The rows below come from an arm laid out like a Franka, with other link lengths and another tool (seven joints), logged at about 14 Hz.
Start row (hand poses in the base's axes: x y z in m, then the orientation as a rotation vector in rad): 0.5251, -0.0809, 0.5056, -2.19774, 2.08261, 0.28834
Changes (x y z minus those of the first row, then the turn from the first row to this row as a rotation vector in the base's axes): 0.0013, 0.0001, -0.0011, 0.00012, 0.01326, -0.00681; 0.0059, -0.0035, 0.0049, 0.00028, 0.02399, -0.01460; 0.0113, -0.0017, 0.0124, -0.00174, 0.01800, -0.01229; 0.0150, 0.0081, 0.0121, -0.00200, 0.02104, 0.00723; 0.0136, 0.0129, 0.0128, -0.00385, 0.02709, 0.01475; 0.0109, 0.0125, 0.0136, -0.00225, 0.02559, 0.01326; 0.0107, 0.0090, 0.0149, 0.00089, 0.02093, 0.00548; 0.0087, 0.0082, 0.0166, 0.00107, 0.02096, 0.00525
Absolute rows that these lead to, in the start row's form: 0.5264, -0.0808, 0.5045, -2.19424, 2.09635, 0.30328; 0.5310, -0.0844, 0.5105, -2.18872, 2.10976, 0.31528; 0.5364, -0.0826, 0.5180, -2.19062, 2.10556, 0.30651; 0.5401, -0.0728, 0.5177, -2.21339, 2.08693, 0.31148; 0.5387, -0.0680, 0.5184, -2.22461, 2.08318, 0.31738; 0.5360, -0.0684, 0.5192, -2.22160, 2.08303, 0.31707; 0.5358, -0.0719, 0.5205, -2.20978, 2.08695, 0.31402; 0.5338, -0.0727, 0.5222, -2.20943, 2.08710, 0.31421
